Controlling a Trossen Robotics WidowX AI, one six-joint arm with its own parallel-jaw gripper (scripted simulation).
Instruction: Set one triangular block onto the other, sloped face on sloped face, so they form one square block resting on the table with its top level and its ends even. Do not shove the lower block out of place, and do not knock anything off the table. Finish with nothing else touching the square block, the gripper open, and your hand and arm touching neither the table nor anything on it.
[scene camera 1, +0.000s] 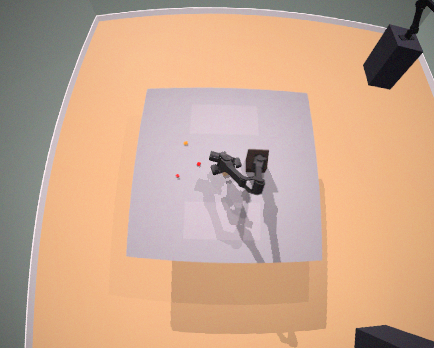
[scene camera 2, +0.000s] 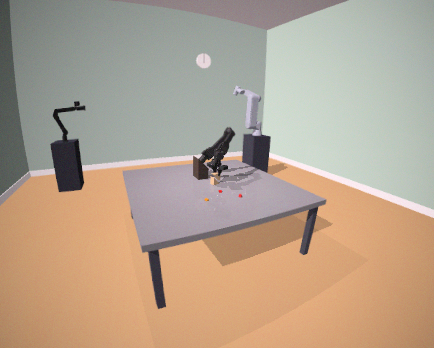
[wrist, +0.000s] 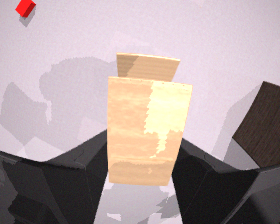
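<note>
With my gripper (wrist: 141, 136) I am carrying a tan triangular block (wrist: 146, 118). And there is another tan triangular block (wrist: 134, 65) here as well.
</note>
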